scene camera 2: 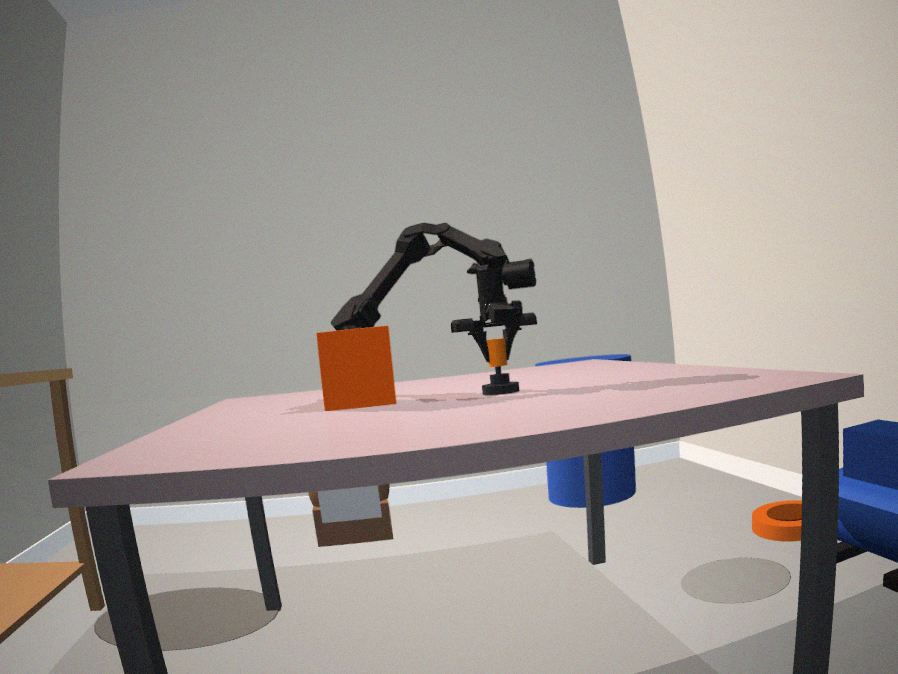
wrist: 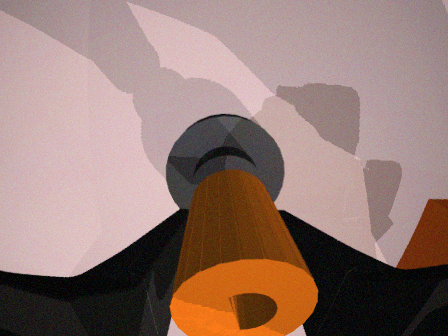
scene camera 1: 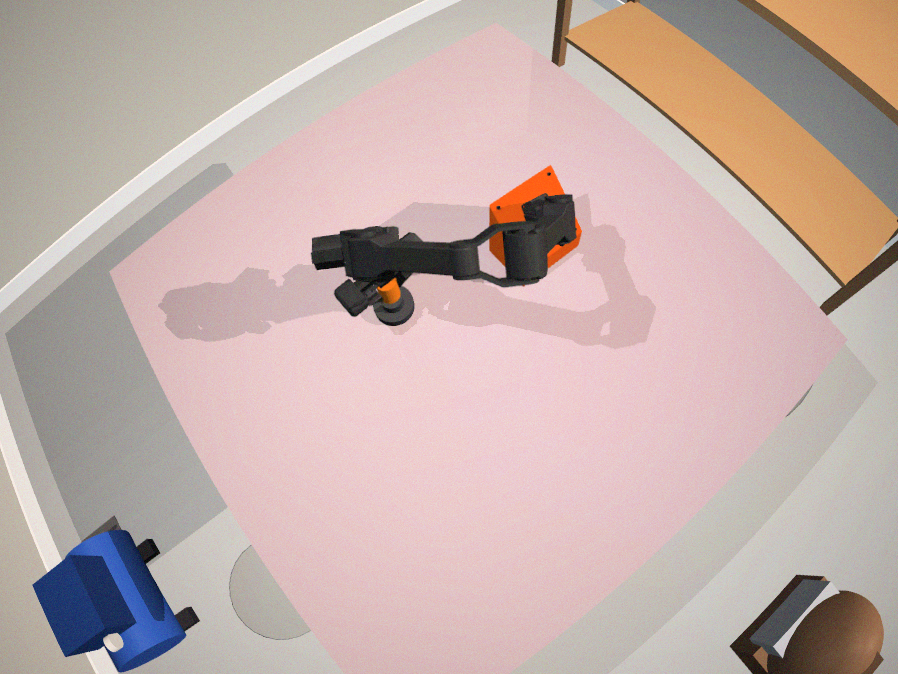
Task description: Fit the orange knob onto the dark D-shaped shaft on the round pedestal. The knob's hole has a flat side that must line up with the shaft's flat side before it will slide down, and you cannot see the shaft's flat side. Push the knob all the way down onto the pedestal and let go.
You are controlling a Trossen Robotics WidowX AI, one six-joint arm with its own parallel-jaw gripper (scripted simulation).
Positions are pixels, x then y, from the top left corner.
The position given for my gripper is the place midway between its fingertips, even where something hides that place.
Labels:
My gripper [scene camera 2: 497, 361] holds an orange knob [wrist: 238, 262].

